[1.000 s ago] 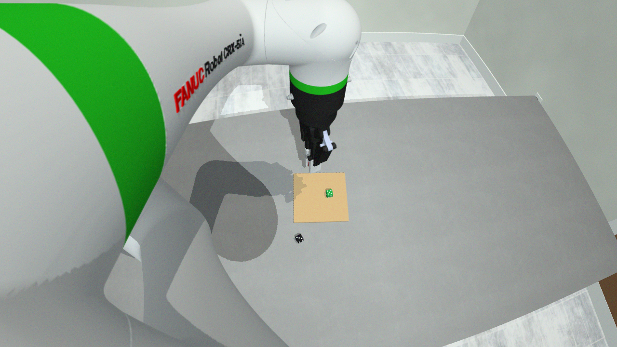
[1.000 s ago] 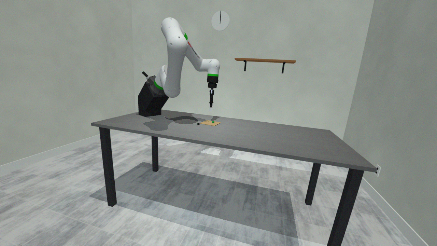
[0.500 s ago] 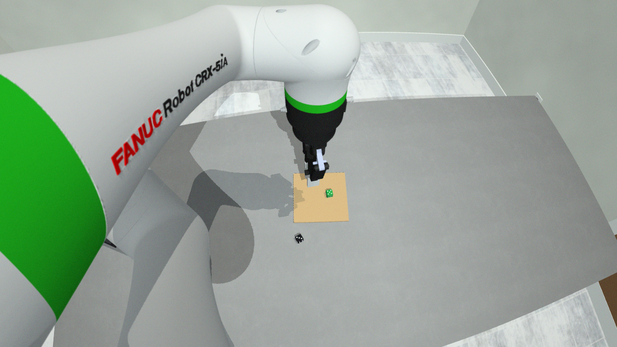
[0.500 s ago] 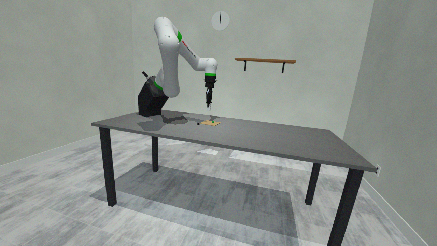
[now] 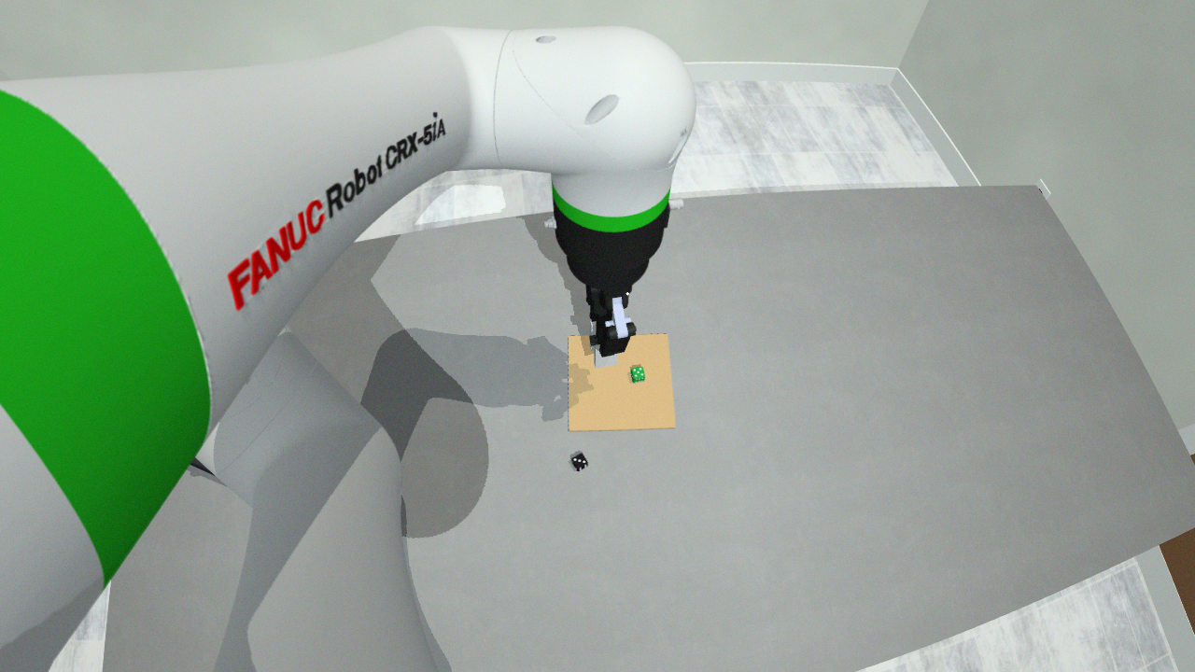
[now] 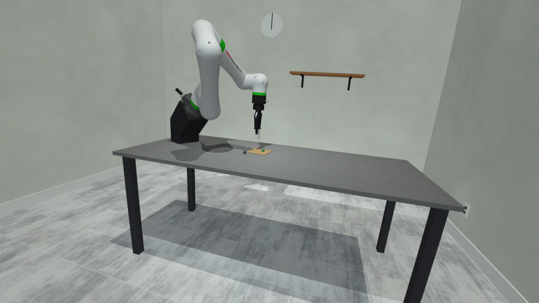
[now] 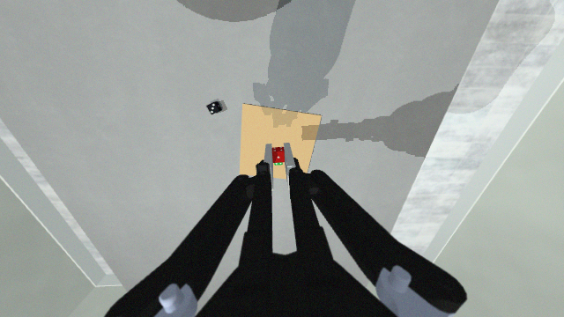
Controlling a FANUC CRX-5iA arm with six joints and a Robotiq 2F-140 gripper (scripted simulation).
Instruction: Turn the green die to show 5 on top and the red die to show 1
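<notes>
The tan mat lies 12 cm below my hand and 3 cm ahead of it. Round my hand: red die (3 cm below); green die (11 cm below, 5 cm ahead); black die (12 cm below, 10 cm to the right, 6 cm behind).
</notes>
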